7 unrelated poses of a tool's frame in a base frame.
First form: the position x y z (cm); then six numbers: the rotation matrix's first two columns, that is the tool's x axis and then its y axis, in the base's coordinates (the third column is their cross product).
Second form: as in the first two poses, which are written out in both.
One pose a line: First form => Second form
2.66 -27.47 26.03 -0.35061 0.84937 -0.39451 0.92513 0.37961 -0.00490 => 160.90 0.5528 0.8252 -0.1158 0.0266 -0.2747 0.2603
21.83 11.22 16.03 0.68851 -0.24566 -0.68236 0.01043 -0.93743 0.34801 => 161.07 0.9165 -0.0660 -0.3946 0.2183 0.1122 0.1603
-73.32 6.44 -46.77 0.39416 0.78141 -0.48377 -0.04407 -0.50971 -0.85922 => 129.87 -0.7942 -0.2829 0.5378 -0.7332 0.0644 -0.4677
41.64 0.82 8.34 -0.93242 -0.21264 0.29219 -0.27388 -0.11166 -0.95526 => 177.57 0.1826 -0.6663 0.7230 0.4164 0.0082 0.0834
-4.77 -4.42 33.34 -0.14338 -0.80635 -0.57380 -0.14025 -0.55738 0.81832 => 150.11 0.6226 -0.4072 -0.6683 -0.0477 -0.0442 0.3334
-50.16 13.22 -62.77 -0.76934 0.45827 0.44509 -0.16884 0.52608 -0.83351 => 141.75 -0.0946 -0.8571 0.5065 -0.5016 0.1322 -0.6277
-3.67 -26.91 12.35 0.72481 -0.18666 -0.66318 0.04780 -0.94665 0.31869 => 161.72 0.9267 -0.0384 -0.3737 -0.0367 -0.2691 0.1235
